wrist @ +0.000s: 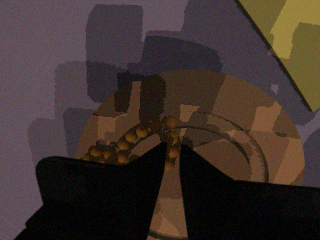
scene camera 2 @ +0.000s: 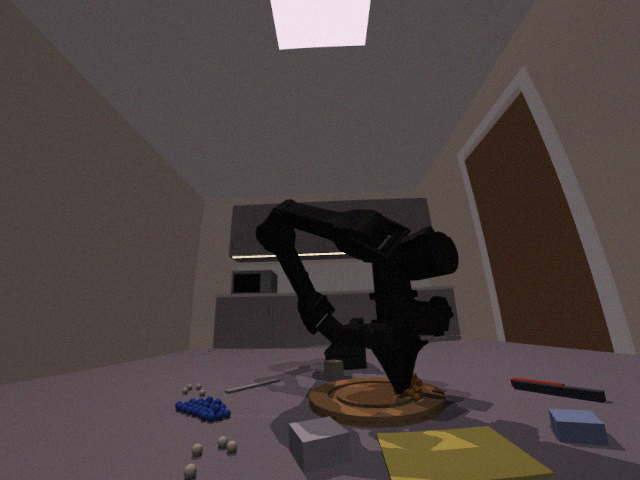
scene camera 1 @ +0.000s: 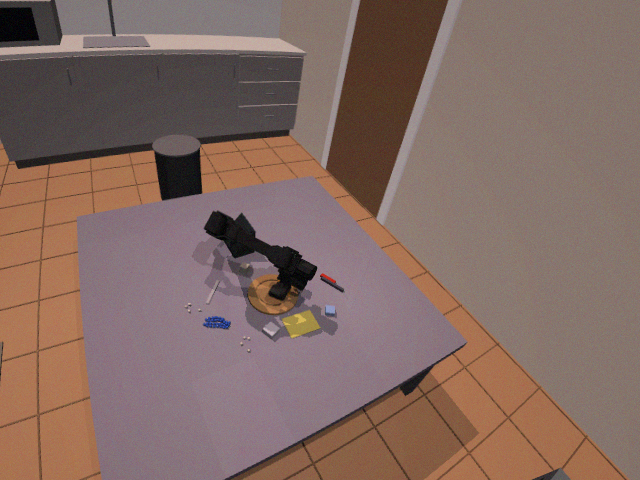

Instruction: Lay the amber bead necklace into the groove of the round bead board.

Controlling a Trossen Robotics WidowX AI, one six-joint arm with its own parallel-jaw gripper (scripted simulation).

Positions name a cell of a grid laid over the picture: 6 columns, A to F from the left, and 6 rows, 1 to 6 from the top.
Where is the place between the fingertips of my gripper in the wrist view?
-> D4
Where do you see a red-and-black tool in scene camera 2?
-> At F5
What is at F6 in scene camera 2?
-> A blue block.
